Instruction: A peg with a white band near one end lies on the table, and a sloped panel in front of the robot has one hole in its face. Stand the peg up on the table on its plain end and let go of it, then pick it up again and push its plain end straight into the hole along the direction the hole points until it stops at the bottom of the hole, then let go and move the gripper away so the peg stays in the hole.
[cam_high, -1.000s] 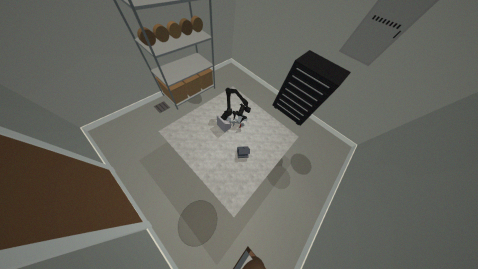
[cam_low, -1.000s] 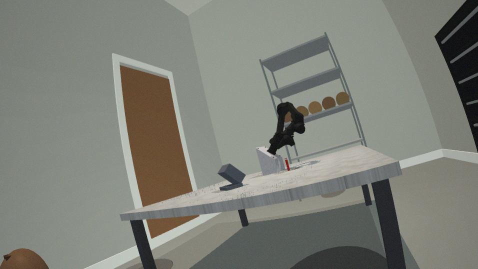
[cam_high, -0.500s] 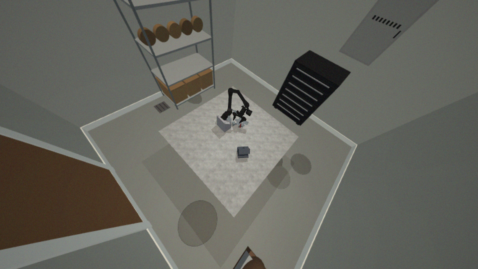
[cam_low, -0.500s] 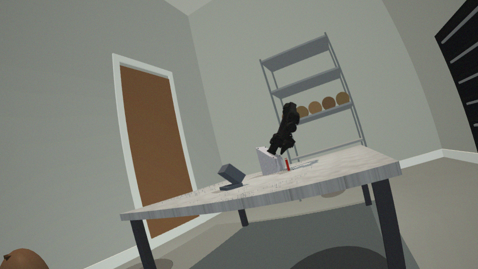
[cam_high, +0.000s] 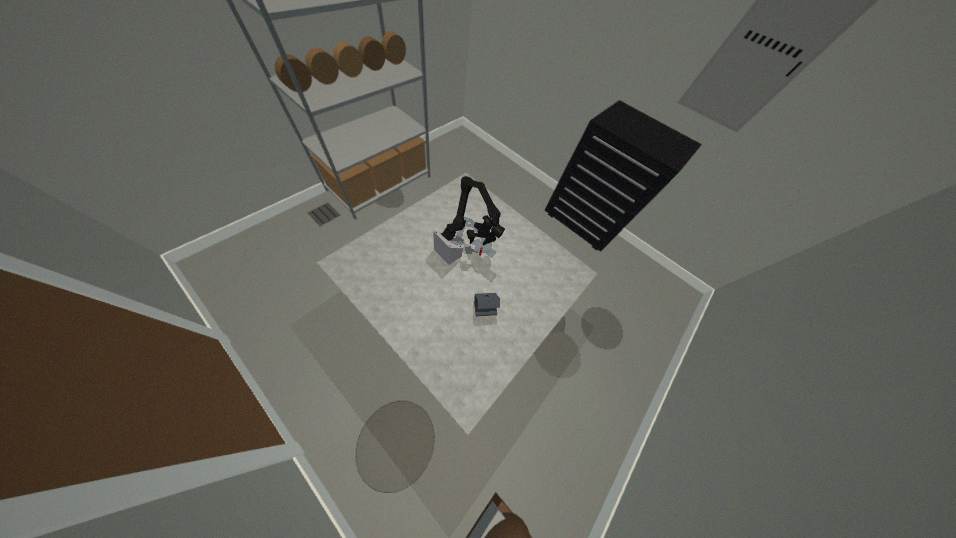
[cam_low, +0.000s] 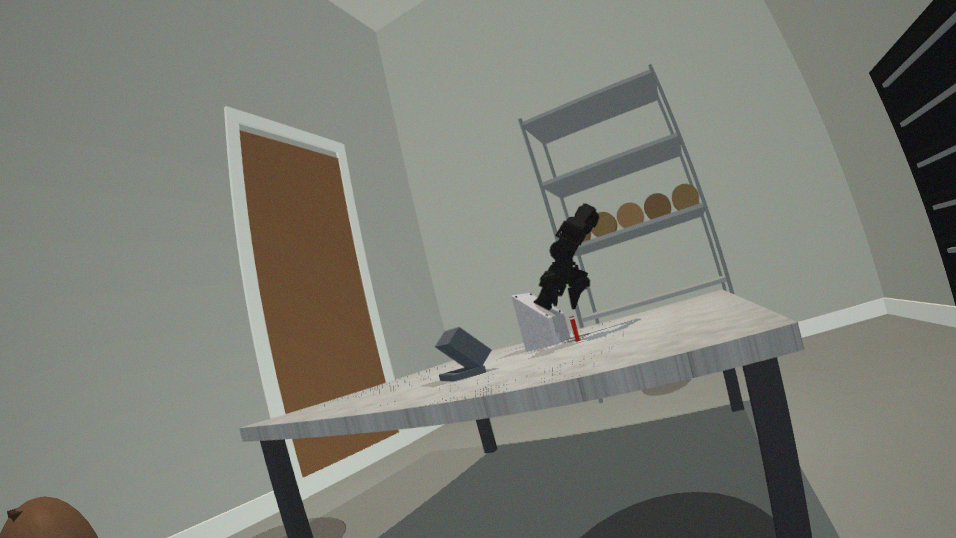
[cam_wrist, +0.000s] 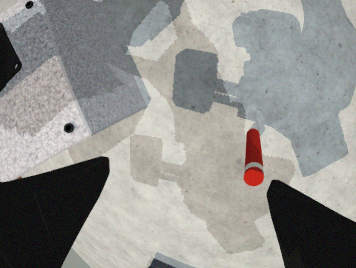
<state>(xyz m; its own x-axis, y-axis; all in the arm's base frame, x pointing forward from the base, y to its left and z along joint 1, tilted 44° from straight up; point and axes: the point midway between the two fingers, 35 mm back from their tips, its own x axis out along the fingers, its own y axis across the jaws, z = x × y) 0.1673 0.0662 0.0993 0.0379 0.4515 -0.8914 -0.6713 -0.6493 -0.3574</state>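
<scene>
Now: the red peg 30 mm ahead of my gripper tip, 20 mm to the left of it and 60 mm below it. The rest, counted from my gripper tip: panel (280 mm ahead, 250 mm to the right, 40 mm below).
</scene>
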